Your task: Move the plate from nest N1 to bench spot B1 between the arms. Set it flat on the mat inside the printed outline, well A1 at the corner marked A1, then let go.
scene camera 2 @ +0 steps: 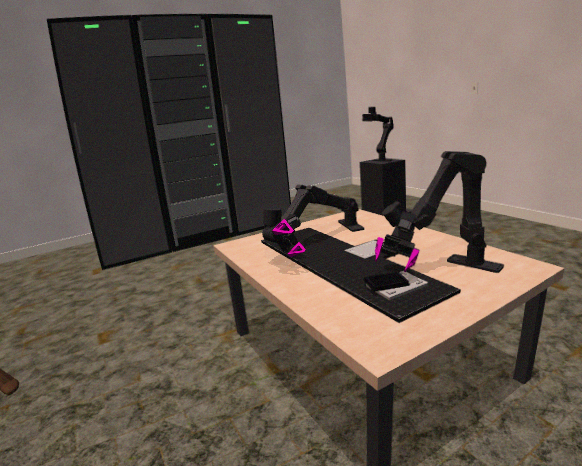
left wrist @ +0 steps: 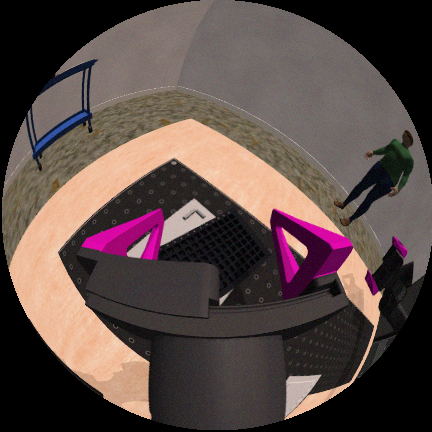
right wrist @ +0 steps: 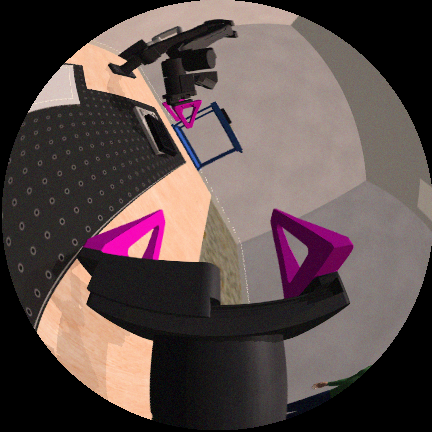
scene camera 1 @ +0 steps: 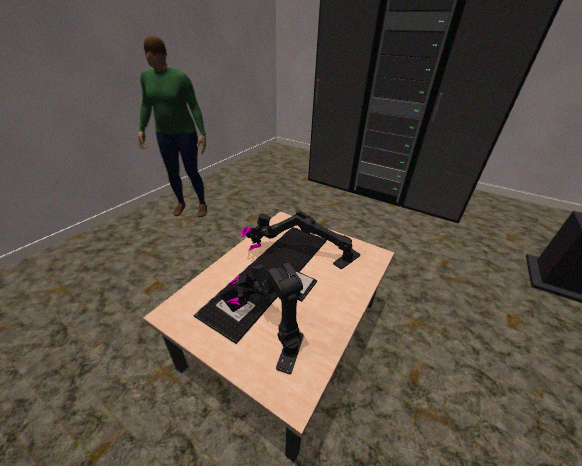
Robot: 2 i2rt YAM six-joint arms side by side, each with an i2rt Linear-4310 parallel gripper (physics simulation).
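Places are measured from the left arm's base along level axes (x ahead, y left, z up), in metres.
Pixels of known places: left gripper, fingertip midpoint: (scene camera 2: 390,265) (left wrist: 216,214) (right wrist: 183,123) (scene camera 1: 228,293); right gripper, fingertip midpoint: (scene camera 2: 298,241) (left wrist: 381,254) (right wrist: 217,214) (scene camera 1: 245,243); left arm's base at its link origin: (scene camera 2: 474,264) (right wrist: 121,71) (scene camera 1: 290,351); right arm's base at its link origin: (scene camera 2: 350,225) (scene camera 1: 346,259).
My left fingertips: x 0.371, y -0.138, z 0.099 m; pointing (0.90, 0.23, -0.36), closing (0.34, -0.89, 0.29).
For each thing: its top centre in the pictures, then the offset to it from my left fingertips. Level surfaces: height alone.
- black plate at its top centre: (left wrist: 217,254) (right wrist: 163,132) (scene camera 2: 386,278) (scene camera 1: 233,297) 0.010 m back, 0.022 m right, 0.053 m down
- light grey nest at its top centre: (left wrist: 185,265) (right wrist: 157,127) (scene camera 2: 396,281) (scene camera 1: 235,304) 0.033 m back, 0.004 m left, 0.068 m down
- long dark perforated board at its surface level: 0.086 m down
- wooden table at its surface level: 0.099 m down
The black plate (scene camera 2: 386,281) (left wrist: 220,240) (right wrist: 161,131) lies off-centre on the light grey nest (scene camera 1: 240,313) (scene camera 2: 416,283) (left wrist: 171,220), overhanging one side; whether it is level I cannot tell. Its well A1 cannot be made out. My left gripper (scene camera 1: 234,291) (scene camera 2: 392,263) (left wrist: 216,214) is open and empty, above the nest area and apart from the plate. My right gripper (scene camera 1: 249,240) (scene camera 2: 290,238) (right wrist: 217,214) is open and empty, raised near the far end of the dark board. The pale outlined mat (scene camera 1: 306,284) (scene camera 2: 362,249) (right wrist: 56,89) lies between the arms, partly hidden by the left arm in scene camera 1.
The long dark perforated board (scene camera 1: 290,250) (scene camera 2: 330,260) (left wrist: 150,190) runs along the wooden table (scene camera 1: 325,325) (scene camera 2: 300,280). A person in green (scene camera 1: 167,100) (left wrist: 395,160) stands beyond the table. A blue cart frame (left wrist: 62,131) stands on the floor.
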